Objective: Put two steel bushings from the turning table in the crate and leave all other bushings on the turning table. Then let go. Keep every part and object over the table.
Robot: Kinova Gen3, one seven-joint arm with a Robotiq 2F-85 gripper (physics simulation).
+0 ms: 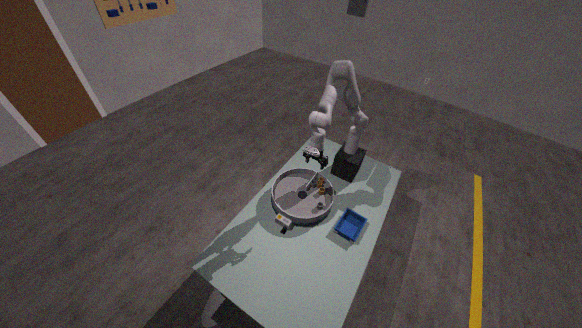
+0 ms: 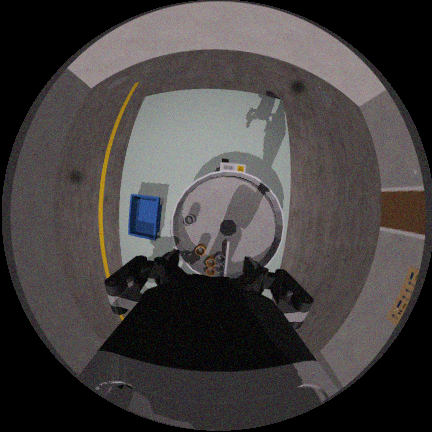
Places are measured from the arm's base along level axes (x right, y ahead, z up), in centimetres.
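Pixels of known places: gripper, fingertip midpoint: (image 1: pixel 314 165) (image 2: pixel 210 260); arm's base at its link origin: (image 1: pixel 350 150).
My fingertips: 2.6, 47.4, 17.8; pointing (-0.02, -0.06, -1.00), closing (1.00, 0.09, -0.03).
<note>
Ahead of a thing's pixels: the offset from my fingertips to its top centre, as dx, dy, dz. "spot": to the spot under its first point.
The grey turning table @[+5.0, -0.2, -32.1] (image 1: pixel 292 185) (image 2: pixel 260 220) stands mid-table with a low rim. A steel bushing @[spot: -9.6, -0.9, -32.2] (image 1: pixel 320 205) (image 2: pixel 189 219) stands apart near its crate-side rim. Copper-coloured bushings @[spot: -3.7, -12.1, -31.9] (image 1: pixel 322 190) (image 2: pixel 200 250) are grouped by the divider, two of them close together; another steel bushing (image 2: pixel 220 257) shows beside them, and dark shadow makes others there hard to tell. The blue crate @[-32.1, -3.3, -33.2] (image 1: pixel 351 225) (image 2: pixel 145 216) stands beside the turning table; no bushing shows inside it. My gripper (image 1: pixel 315 162) (image 2: pixel 210 260) is open and empty, above and behind the turning table's robot-side rim.
A thin upright divider (image 1: pixel 312 180) (image 2: pixel 227 257) stands on the robot side of the turning table. A small white box with a yellow label @[spot: +1.2, +23.2, -32.4] (image 1: pixel 284 220) (image 2: pixel 233 168) sits at its opposite rim. The arm's black base (image 1: pixel 348 163) stands at the table's back. The table's long edges lie beyond turning table and crate.
</note>
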